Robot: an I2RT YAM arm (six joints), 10 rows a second.
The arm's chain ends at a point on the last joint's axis. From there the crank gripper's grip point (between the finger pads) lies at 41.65 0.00 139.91 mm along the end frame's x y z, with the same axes.
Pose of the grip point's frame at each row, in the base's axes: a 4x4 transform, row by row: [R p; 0 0 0 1], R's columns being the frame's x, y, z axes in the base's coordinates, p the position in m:
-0.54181, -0.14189, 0.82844, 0.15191; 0.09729, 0.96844, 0.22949, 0.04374; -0.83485, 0.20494, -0.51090, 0.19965; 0, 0, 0, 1
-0.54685, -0.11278, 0.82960, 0.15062; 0.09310, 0.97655, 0.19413, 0.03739; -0.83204, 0.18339, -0.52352, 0.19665; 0, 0, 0, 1
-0.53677, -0.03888, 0.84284, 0.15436; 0.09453, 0.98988, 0.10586, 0.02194; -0.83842, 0.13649, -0.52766, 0.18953; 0, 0, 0, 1
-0.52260, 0.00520, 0.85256, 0.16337; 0.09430, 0.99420, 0.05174, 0.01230; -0.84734, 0.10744, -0.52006, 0.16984; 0, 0, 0, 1
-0.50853, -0.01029, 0.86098, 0.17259; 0.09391, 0.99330, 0.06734, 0.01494; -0.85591, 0.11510, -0.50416, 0.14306; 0, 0, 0, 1
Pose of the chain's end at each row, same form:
-0.54181, -0.14189, 0.82844, 0.05857; 0.09729, 0.96844, 0.22949, 0.00758; -0.83485, 0.20494, -0.51090, 0.30590; 0, 0, 0, 1
-0.54685, -0.11278, 0.82960, 0.05733; 0.09310, 0.97655, 0.19413, 0.00635; -0.83204, 0.18339, -0.52352, 0.30455; 0, 0, 0, 1
-0.53677, -0.03888, 0.84284, 0.05879; 0.09453, 0.98988, 0.10586, 0.00319; -0.83842, 0.13649, -0.52766, 0.29828; 0, 0, 0, 1
-0.52260, 0.00520, 0.85256, 0.06585; 0.09430, 0.99420, 0.05174, 0.00113; -0.84734, 0.10744, -0.52006, 0.27789; 0, 0, 0, 1
-0.50853, -0.01029, 0.86098, 0.07331; 0.09391, 0.99330, 0.06734, 0.00161; -0.85591, 0.11510, -0.50416, 0.24925; 0, 0, 0, 1

